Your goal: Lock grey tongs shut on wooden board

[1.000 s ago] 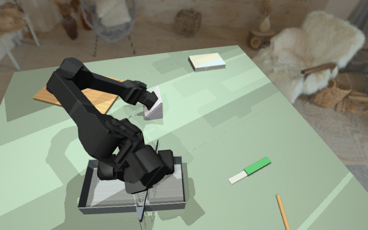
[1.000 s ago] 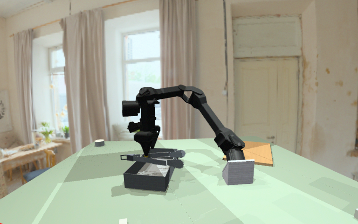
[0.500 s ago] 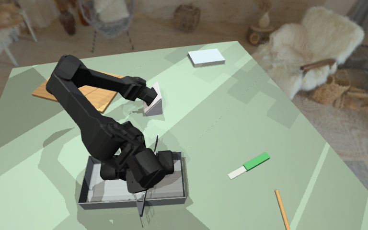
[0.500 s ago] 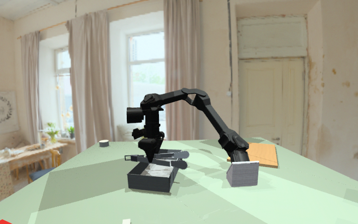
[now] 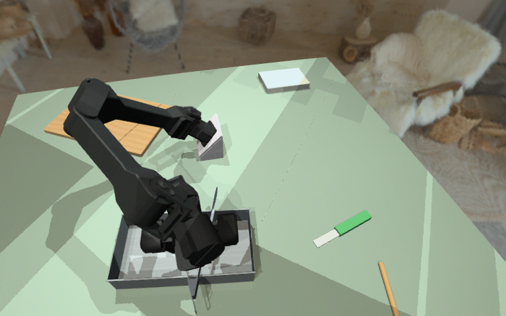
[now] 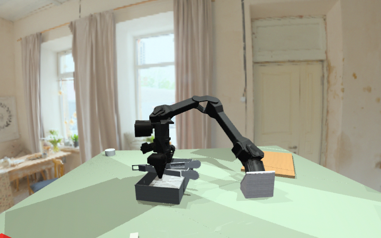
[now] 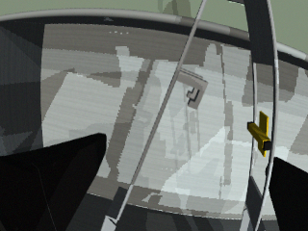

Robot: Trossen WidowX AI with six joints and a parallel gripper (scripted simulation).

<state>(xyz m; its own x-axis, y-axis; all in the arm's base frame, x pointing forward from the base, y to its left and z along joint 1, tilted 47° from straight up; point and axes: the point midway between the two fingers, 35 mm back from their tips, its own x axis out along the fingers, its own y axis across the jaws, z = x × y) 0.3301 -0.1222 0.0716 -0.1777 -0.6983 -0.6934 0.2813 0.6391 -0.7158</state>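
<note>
Right now the dark roasting tin is 2 cm to the right of my gripper tip, 2 cm below it and 2 cm behind it. From my gripper tip the other things lie so: yellow lock piece 3 cm to the right, 2 cm ahead, 2 cm above; then wooden board 57 cm behind, 13 cm to the right, 4 cm below; then cream block 57 cm behind, 53 cm to the left, 4 cm below.
</note>
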